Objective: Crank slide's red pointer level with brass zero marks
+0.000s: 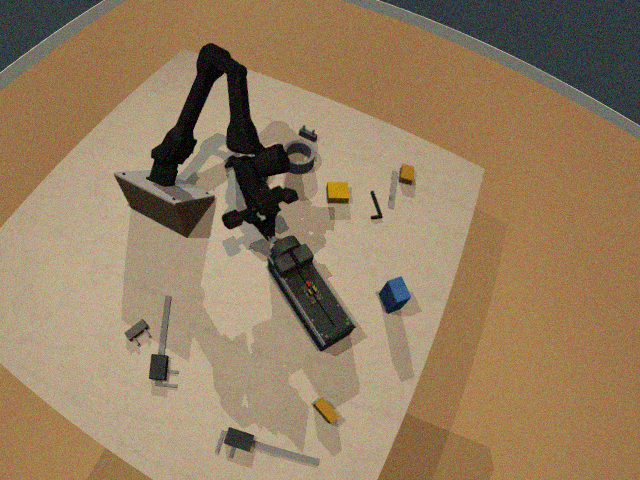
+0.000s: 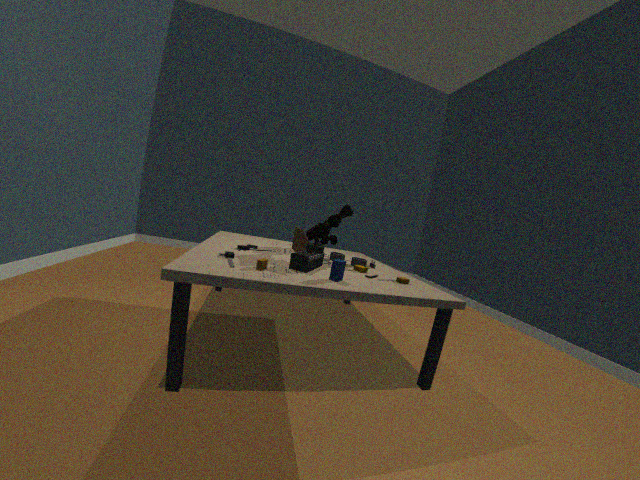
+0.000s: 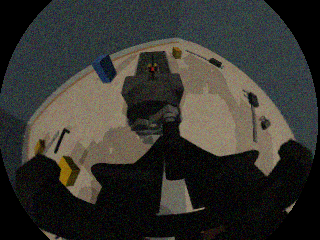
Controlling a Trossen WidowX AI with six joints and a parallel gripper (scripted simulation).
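Now: gripper tip 2 cm below the crank handle, 1 cm to the right of it and 1 cm past it. From my gripper tip the other things lie so: yellow block: 26 cm to the left, 10 cm ahead, 8 cm below; then red pointer: 13 cm ahead, 7 cm to the right, 1 cm below; then blue cube: 34 cm ahead, 4 cm below.
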